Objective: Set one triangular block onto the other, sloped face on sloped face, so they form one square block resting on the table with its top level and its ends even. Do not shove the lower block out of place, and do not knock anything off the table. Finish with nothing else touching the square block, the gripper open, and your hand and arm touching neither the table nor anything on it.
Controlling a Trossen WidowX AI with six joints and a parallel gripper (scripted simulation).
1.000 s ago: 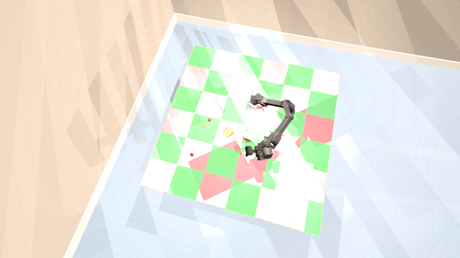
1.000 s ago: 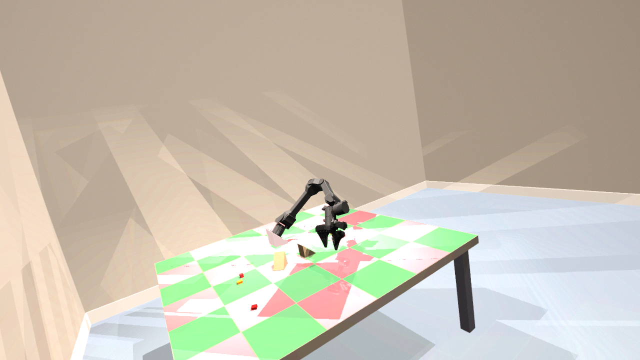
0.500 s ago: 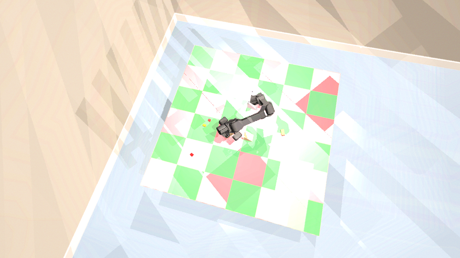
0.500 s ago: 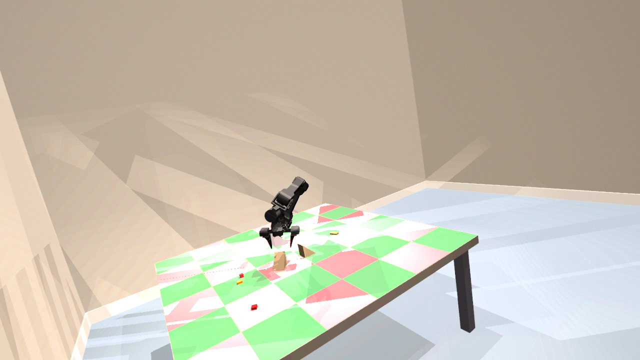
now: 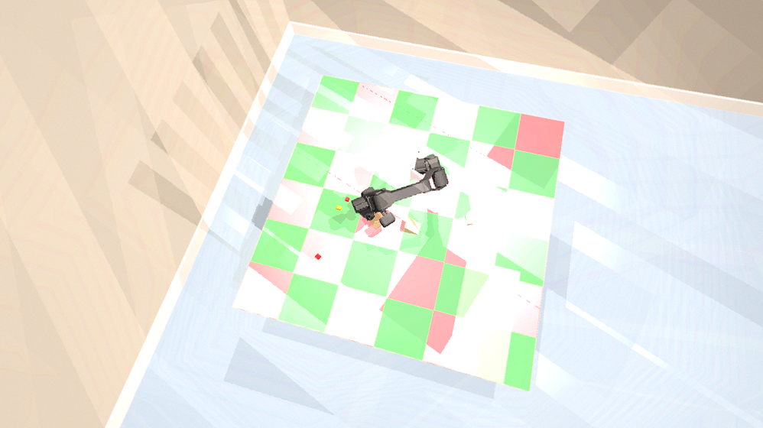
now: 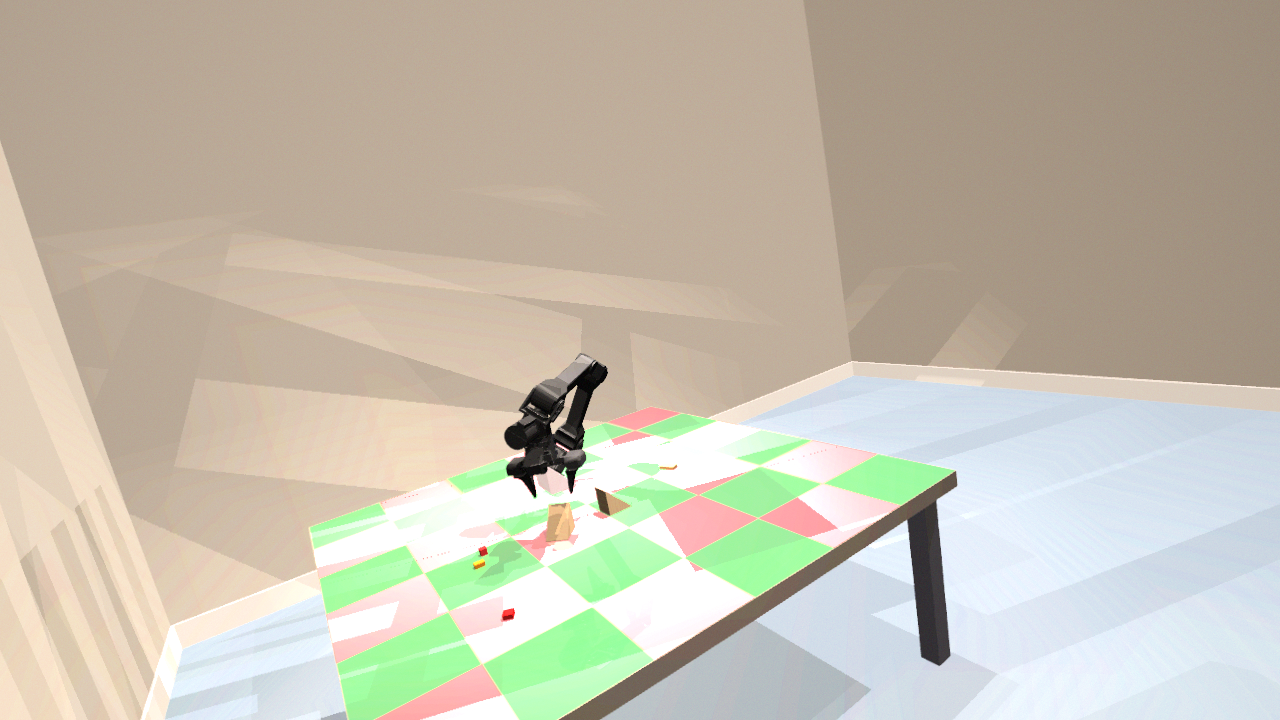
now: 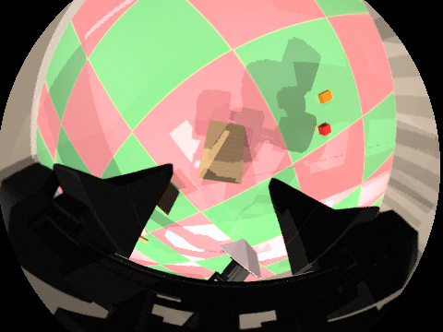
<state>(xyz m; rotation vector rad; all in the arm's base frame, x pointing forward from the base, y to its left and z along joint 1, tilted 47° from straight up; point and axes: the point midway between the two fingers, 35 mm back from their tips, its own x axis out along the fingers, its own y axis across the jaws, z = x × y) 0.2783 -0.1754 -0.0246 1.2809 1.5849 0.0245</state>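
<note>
Right now the triangular block is 8 cm below my gripper tip, 1 cm to the left of it and 1 cm behind it.
</note>
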